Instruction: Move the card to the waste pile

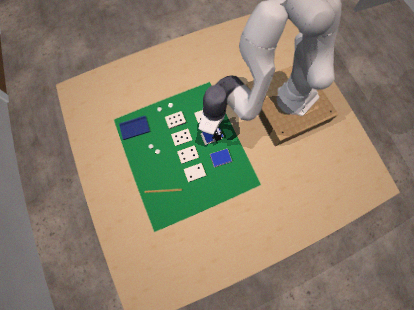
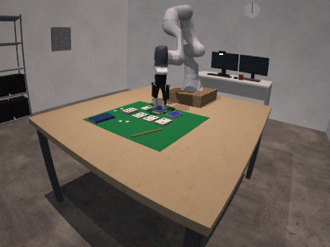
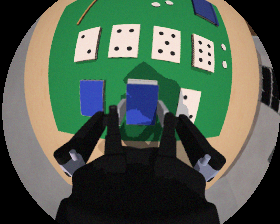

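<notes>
Right now the face-up card is 110 mm to the right of my hand, 50 mm below it and 30 mm behind it. Also, from my hand: wooden stick (340 mm ahead, 100 mm to the left, 50 mm below); green mat (160 mm ahead, 60 mm below, 10 mm to the right).
</notes>
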